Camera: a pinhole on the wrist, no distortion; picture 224 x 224 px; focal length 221.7 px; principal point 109.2 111.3 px. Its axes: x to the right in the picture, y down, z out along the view. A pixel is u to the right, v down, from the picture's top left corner.
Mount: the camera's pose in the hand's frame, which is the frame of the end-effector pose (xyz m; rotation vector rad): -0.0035 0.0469 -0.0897 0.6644 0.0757 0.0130
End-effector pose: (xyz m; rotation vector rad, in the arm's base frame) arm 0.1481 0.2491 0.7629 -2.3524 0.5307 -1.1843
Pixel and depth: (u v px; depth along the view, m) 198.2 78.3 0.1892
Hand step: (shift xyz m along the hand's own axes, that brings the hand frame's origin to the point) 0.0860 -0.0890 0.0364
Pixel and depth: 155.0 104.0 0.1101
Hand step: 0.0273 -0.0229 -0.0070
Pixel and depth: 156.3 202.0 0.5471
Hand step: 0.1558 -0.1094 0.4699
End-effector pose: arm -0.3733 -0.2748 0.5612 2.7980 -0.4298 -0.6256
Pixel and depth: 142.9 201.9 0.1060
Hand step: 0.0210 0.0163 0.0191
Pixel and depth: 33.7 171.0 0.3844
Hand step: -0.1042 -0.1129 0.2844
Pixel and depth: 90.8 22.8 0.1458
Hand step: -0.0054 -0.0891 -0.0104
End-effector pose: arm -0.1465 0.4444 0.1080 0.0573 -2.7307 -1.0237
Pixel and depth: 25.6 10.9 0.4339
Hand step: -0.1368 -0.3808 0.1404
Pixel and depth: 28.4 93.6 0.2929
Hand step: -0.0885 -0.1557 0.1328
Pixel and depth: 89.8 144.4 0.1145
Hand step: -0.0048 -0.0105 0.0113
